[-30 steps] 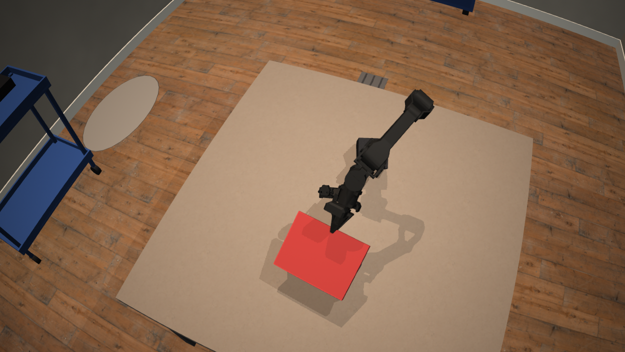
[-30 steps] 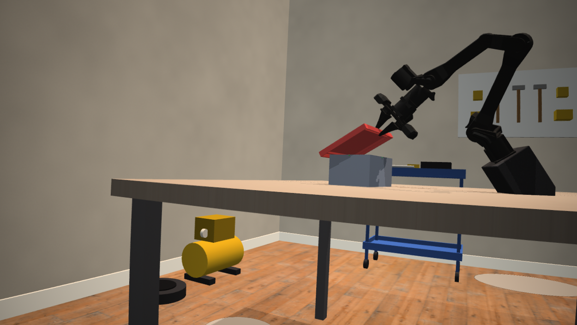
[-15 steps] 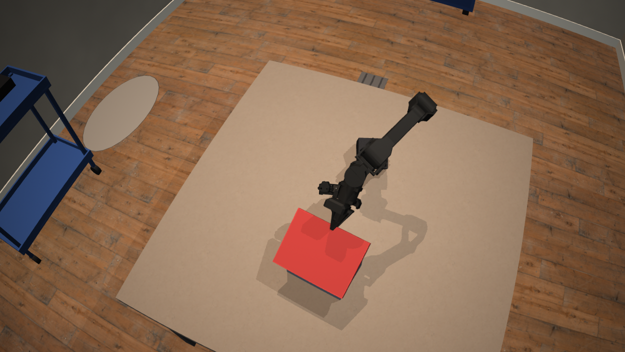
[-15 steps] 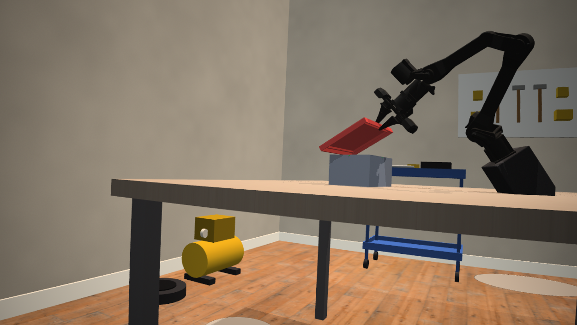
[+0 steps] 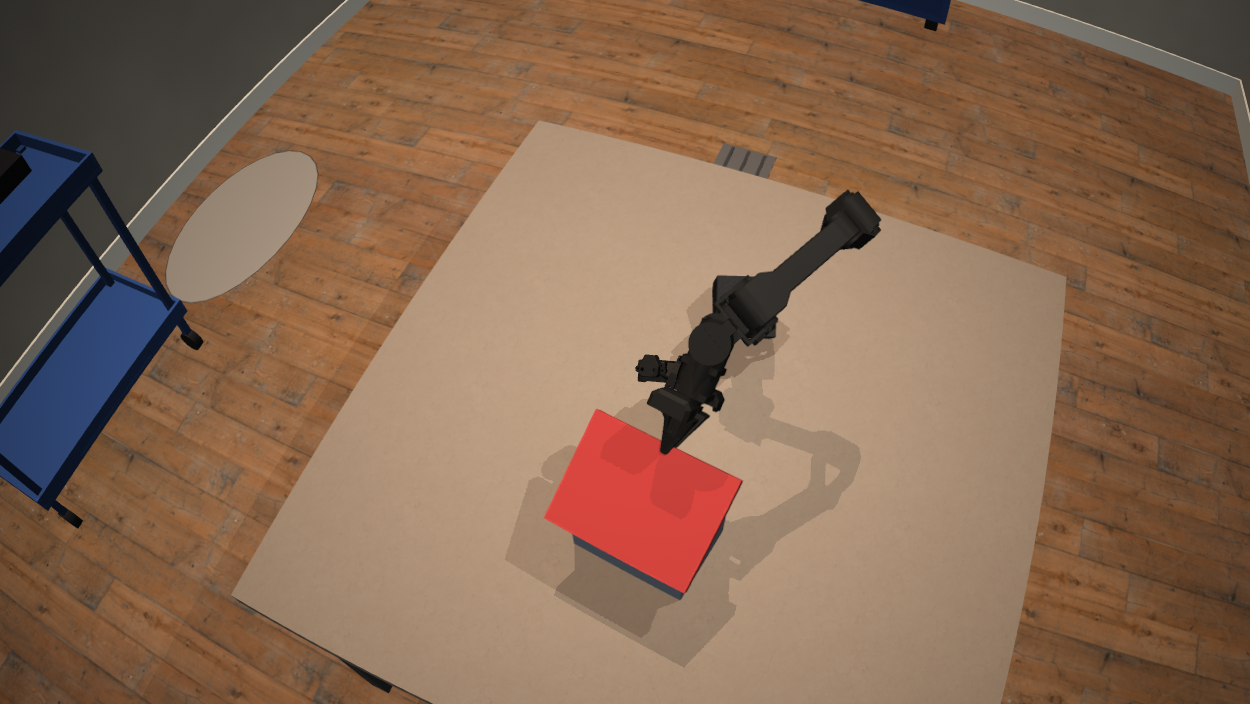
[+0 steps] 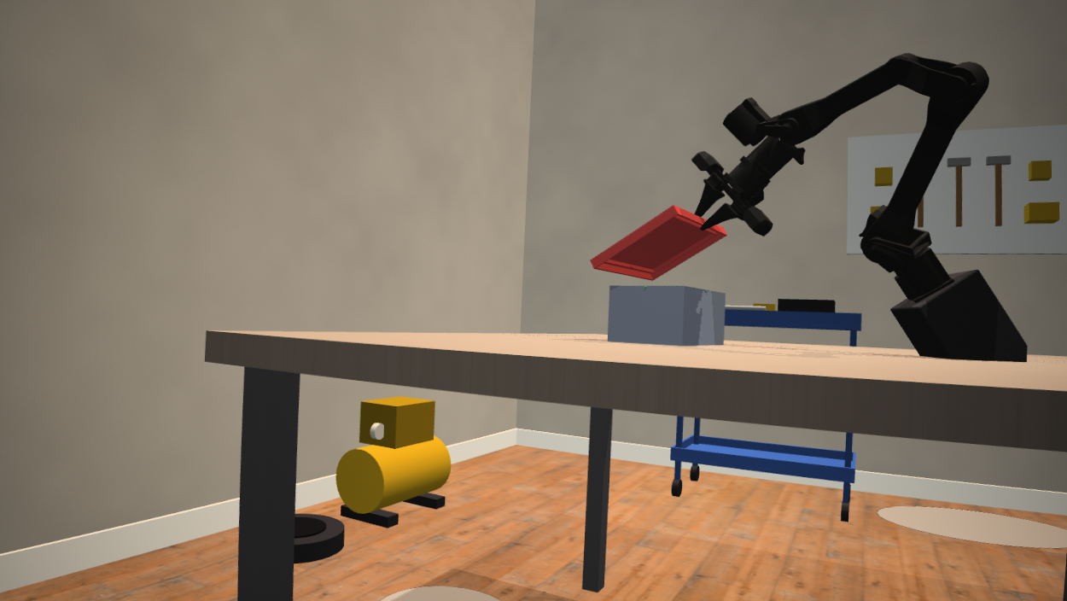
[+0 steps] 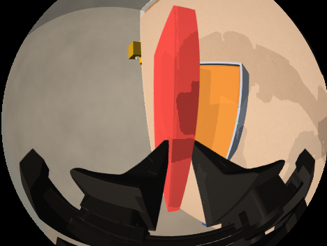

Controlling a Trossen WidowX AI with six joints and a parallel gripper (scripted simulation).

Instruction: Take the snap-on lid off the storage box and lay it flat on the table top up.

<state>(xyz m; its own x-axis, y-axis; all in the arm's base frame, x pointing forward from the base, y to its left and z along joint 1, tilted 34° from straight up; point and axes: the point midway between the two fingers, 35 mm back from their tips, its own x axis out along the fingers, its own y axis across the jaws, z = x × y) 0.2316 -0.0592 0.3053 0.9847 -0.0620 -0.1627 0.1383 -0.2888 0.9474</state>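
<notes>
The red lid is 10 cm ahead of my hand, 6 cm below it and 1 cm to the right of it. Round my hand: storage box (19 cm below, 8 cm ahead, 1 cm to the right).
</notes>
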